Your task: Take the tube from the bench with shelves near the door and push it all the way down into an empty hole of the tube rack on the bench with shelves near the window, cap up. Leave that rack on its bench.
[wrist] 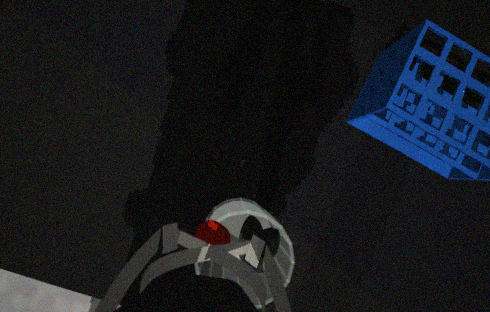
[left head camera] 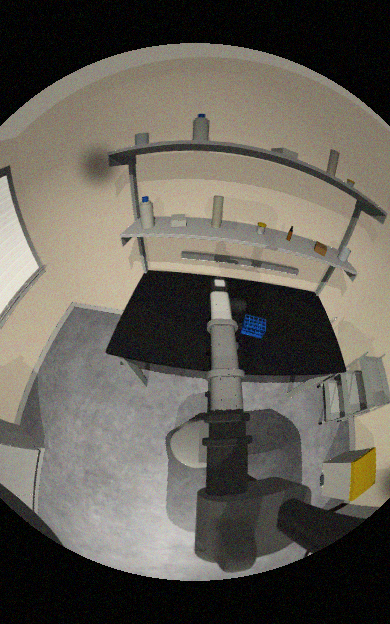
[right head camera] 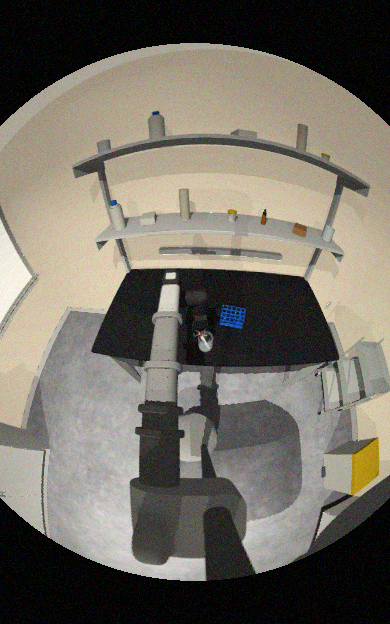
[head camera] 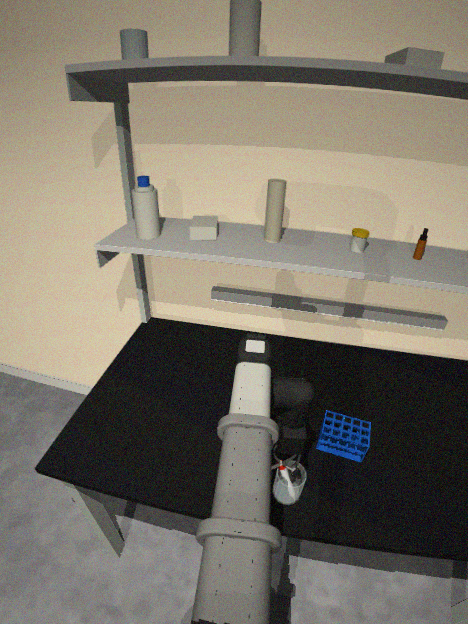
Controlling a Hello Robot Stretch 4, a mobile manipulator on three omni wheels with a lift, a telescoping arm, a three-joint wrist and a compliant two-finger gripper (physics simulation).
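Where they show: gripper, fingertip midpoint: (right head camera: 200, 339) (head camera: 279, 478); robot's base, origin of the base link: (left head camera: 196, 441) (right head camera: 190, 435).
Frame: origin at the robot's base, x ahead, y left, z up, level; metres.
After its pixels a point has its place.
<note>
The tube (head camera: 287, 481) @[x 0.489, y -0.108, z 0.800 m] (right head camera: 204, 340) @[x 0.490, y -0.111, z 0.801 m] is pale, with a red cap (wrist: 212, 233) @[x 0.514, y -0.088, z 0.840 m] at the top. It leans inside a clear glass beaker (head camera: 280, 491) @[x 0.469, y -0.093, z 0.785 m] (right head camera: 207, 347) @[x 0.464, y -0.125, z 0.776 m] (wrist: 235, 206) @[x 0.529, y -0.102, z 0.796 m] near the front edge of the black bench (head camera: 151, 403) @[x 0.733, y 0.310, z 0.734 m]. My gripper (head camera: 285, 463) (right head camera: 200, 334) @[x 0.506, y -0.090, z 0.779 m] (wrist: 215, 227) @[x 0.506, y -0.090, z 0.779 m] is over the beaker's mouth, its fingers closed in around the tube at the cap, seemingly shut on it. The finger bands hide part of the tube in the wrist view. A blue tube rack (head camera: 339, 452) @[x 0.623, y -0.268, z 0.736 m] (left head camera: 251, 334) @[x 0.619, y -0.270, z 0.736 m] (right head camera: 231, 326) @[x 0.609, y -0.277, z 0.734 m] (wrist: 380, 75) @[x 0.674, y -0.213, z 0.768 m] with empty holes stands to the right. Which bench this is, I cannot tell.
A lower shelf (head camera: 236, 254) @[x 0.893, y 0.069, z 1.191 m] (right head camera: 210, 227) @[x 0.884, y -0.157, z 1.191 m] and an upper shelf (head camera: 241, 68) @[x 0.911, y 0.074, z 1.629 m] above the bench hold bottles and boxes. A window (left head camera: 12, 245) @[x 1.085, y 1.887, z 1.246 m] is at the left. A grey cart (left head camera: 347, 395) @[x 0.170, y -1.278, z 0.426 m] and a yellow-sided box (left head camera: 362, 475) stand at the right.
</note>
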